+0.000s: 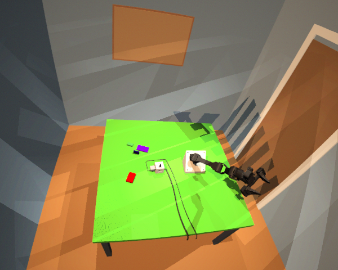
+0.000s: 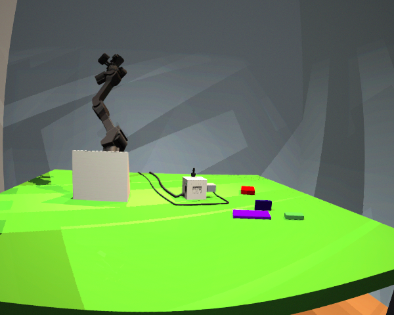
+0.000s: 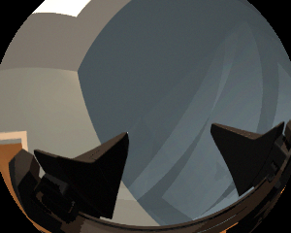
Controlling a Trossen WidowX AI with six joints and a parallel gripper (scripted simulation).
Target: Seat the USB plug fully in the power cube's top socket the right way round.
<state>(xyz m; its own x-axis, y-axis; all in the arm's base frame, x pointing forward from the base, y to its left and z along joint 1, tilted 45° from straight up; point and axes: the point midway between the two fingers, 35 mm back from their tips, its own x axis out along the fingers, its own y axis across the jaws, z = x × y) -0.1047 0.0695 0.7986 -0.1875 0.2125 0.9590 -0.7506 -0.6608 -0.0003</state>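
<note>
Now: gripper tip 41 cm short of the black USB plug, 59 cm to the left of it and 57 cm above it. Also, from my gripper tip: red block (67 cm ahead, 52 cm to the right, 65 cm below); then dark blue block (61 cm ahead, 80 cm to the right, 65 cm below).
</note>
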